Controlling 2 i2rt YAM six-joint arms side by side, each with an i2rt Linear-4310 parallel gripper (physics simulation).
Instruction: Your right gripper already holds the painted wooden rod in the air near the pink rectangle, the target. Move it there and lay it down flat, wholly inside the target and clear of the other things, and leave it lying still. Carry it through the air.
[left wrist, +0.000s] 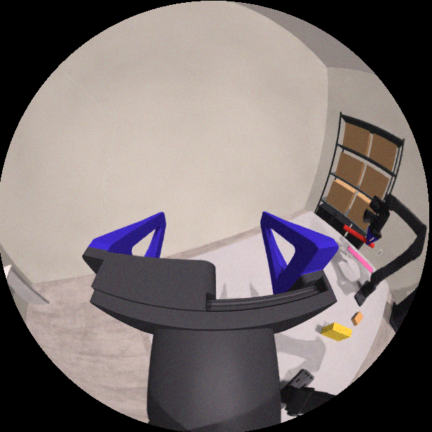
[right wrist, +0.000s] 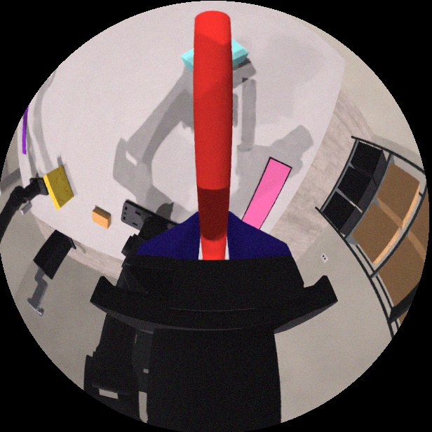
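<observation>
The red rod (left wrist: 358, 236) (right wrist: 213, 110) is held in the air by my right gripper (left wrist: 365, 242) (right wrist: 213, 216), which is shut on it. In the right wrist view the rod runs from between the fingertips up towards the top of the picture. The pink rectangle (left wrist: 360, 259) (right wrist: 267, 194) lies flat on the table, right of the rod in the right wrist view; its lower end is hidden behind the gripper. The rod is apart from it, above the table. My left gripper (left wrist: 212, 216) is open and empty, far from the rod.
A light blue block (right wrist: 239, 53) lies on the table, partly hidden behind the rod. A yellow block (left wrist: 336, 332) (right wrist: 59, 188) and a small orange block (left wrist: 357, 318) (right wrist: 101, 218) lie near the arm bases. A purple strip (right wrist: 25, 131) shows far left. A shelf rack (left wrist: 372, 128) stands beyond the table.
</observation>
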